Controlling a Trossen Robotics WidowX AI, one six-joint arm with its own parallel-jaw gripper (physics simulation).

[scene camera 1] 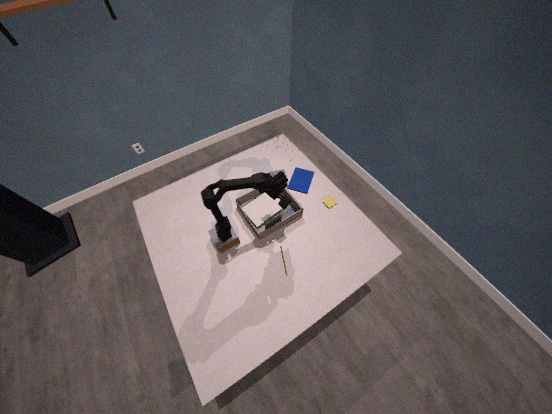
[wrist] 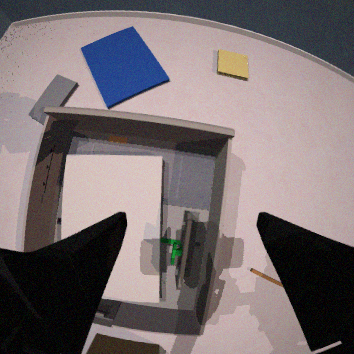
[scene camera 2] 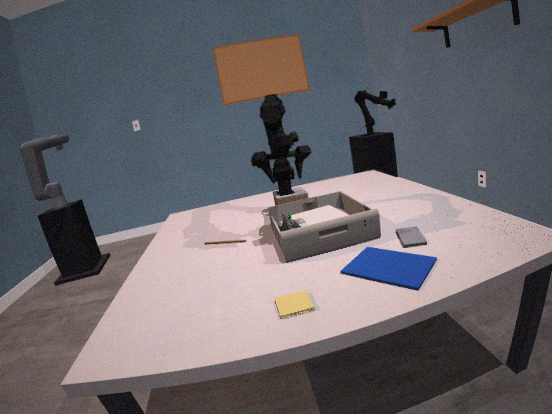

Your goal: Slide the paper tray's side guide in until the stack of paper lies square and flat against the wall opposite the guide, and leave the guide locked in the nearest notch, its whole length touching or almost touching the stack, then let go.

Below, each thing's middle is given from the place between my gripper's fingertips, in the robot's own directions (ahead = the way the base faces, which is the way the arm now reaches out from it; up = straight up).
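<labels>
The white paper stack (scene camera 1: 259, 211) is 4 cm behind my hand, and it's also 11 cm to the left of it and 18 cm below it. There's a blue book (scene camera 2: 407, 270) that sits well ahead of my hand, a good way to the left of it and some way below it. A small grey block (wrist: 60, 88) is a good bit ahead of my hand, well to the left of it and a good way below it. And you'd find a yellow pad (scene camera 2: 297, 303) a long way ahead of my hand, some way to the right of it and a good bit below it.
</labels>
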